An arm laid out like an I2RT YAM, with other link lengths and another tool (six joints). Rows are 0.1 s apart.
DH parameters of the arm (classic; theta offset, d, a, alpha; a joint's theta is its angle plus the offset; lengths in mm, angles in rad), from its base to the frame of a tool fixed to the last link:
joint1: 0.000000 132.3 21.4 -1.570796
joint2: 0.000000 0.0 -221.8 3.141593
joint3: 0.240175 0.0 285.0 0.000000
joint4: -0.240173 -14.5 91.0 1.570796
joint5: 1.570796 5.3 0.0 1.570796
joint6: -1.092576 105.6 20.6 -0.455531
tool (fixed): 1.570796 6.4 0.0 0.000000
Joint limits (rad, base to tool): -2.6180..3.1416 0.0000..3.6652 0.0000..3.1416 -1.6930..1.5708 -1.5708..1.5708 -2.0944..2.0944
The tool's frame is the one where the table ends.
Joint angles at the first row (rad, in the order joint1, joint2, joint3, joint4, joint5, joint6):
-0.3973 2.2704 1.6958 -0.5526 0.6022 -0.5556
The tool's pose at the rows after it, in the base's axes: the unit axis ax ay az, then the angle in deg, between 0 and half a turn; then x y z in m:
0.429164, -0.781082, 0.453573, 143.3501, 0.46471, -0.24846, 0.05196
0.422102, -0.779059, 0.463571, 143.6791, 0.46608, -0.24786, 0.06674
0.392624, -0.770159, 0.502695, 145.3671, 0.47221, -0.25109, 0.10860
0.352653, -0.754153, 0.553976, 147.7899, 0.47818, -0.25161, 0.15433
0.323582, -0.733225, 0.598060, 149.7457, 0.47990, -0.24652, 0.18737
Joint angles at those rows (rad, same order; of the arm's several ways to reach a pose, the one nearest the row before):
-0.3969 2.2677 1.6989 -0.5648 0.6014 -0.5560
-0.3931 2.2383 1.6989 -0.5712 0.6117 -0.5572
-0.3897 2.1635 1.6962 -0.5388 0.6430 -0.5770
-0.3805 2.0777 1.6692 -0.4511 0.6853 -0.6113
-0.3660 1.9980 1.6100 -0.3390 0.7231 -0.6620

